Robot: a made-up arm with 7 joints. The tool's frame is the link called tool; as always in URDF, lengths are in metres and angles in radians. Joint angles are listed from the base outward.
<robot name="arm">
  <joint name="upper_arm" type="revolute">
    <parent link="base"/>
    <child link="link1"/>
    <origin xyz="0 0 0"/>
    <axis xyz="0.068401 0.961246 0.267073"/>
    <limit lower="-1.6" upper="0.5"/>
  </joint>
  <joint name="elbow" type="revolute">
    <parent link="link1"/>
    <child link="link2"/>
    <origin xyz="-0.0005 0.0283 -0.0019"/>
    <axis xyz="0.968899 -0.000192 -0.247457"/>
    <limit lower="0" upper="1.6"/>
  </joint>
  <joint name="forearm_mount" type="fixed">
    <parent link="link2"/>
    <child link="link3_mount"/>
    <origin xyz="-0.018 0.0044 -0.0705"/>
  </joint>
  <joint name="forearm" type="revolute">
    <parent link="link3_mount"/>
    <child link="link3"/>
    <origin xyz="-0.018 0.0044 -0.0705"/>
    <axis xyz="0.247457 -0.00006 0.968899"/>
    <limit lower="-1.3" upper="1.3"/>
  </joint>
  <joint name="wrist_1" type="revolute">
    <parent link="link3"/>
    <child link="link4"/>
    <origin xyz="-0.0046 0 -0.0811"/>
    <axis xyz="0.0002 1 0.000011"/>
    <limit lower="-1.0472" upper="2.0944"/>
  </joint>
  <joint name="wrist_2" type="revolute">
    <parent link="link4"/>
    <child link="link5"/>
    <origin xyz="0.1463 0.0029 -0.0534"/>
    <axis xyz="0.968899 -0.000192 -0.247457"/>
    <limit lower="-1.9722" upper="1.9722"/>
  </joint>
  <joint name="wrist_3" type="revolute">
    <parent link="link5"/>
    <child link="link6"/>
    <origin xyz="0.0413 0 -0.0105"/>
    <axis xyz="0.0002 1 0.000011"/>
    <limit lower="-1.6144" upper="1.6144"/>
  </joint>
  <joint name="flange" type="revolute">
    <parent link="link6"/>
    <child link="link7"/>
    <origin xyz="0.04 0 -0.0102"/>
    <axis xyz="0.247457 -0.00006 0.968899"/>
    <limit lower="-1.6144" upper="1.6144"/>
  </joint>
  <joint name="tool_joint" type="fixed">
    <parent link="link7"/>
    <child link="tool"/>
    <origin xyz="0 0 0" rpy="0 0.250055 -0.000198"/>
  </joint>
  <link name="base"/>
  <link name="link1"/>
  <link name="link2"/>
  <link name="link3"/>
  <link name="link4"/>
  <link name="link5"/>
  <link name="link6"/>
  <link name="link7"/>
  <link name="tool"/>
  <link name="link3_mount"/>
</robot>
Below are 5 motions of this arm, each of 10 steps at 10 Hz.
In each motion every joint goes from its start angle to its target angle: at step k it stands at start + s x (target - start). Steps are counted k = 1, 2, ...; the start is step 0. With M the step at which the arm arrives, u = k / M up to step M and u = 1 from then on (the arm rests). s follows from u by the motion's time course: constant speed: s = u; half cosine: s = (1 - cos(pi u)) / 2; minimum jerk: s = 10 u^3 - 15 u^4 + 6 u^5.
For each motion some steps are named. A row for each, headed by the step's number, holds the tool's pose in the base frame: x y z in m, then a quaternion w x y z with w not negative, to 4 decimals.
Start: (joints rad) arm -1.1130 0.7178 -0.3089 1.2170 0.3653 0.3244 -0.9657
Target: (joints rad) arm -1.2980 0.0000 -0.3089 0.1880 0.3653 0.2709 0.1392
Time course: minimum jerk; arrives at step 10
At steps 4, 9, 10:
4: 0.4351 0.0961 -0.1256 0.8347 0.4238 0.2624 -0.2341
9: 0.3504 -0.1469 0.0274 0.9016 0.2461 -0.3351 -0.1193
10: 0.3480 -0.1486 0.0295 0.9012 0.2402 -0.3412 -0.1170

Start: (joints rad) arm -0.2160 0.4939 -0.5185 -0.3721 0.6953 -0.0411 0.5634
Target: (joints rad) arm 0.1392 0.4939 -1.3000 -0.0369 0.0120 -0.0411 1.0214
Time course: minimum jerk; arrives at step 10
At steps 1, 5, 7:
1: 0.2025 -0.0114 -0.1983 0.8553 0.3909 -0.3375 -0.0427
5: 0.0980 -0.0495 -0.2863 0.9555 0.2498 -0.0948 -0.1254
7: 0.0006 -0.0648 -0.3168 0.9637 0.1933 0.1047 -0.1512

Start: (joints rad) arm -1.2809 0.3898 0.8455 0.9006 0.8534 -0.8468 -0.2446
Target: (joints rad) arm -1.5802 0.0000 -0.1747 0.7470 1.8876 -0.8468 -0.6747
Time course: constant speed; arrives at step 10
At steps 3, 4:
3: 0.4381 0.0714 -0.0186 0.7476 0.5494 -0.3207 -0.1908
4: 0.4405 0.0354 -0.0098 0.6841 0.6117 -0.3097 -0.2489

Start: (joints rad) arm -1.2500 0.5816 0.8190 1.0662 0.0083 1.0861 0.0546
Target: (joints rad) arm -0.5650 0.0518 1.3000 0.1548 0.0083 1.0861 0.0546
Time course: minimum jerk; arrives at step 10
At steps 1, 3, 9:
1: 0.3869 0.2346 -0.1202 0.8381 -0.2541 0.4426 0.1928
3: 0.3727 0.2332 -0.1480 0.8330 -0.2761 0.4334 0.2051
9: 0.1830 0.2437 -0.2694 0.7384 -0.3627 0.3908 0.4130

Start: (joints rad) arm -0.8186 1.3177 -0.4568 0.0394 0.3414 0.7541 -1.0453
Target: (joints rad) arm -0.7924 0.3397 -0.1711 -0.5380 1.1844 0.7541 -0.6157
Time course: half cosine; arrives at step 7
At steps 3, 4, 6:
3: 0.3257 0.1069 -0.0278 0.7257 0.6370 0.2272 -0.1262
4: 0.3108 0.0612 -0.0210 0.7670 0.6300 0.0954 -0.0762
6: 0.2742 0.0187 -0.0002 0.8263 0.5563 -0.0684 0.0547

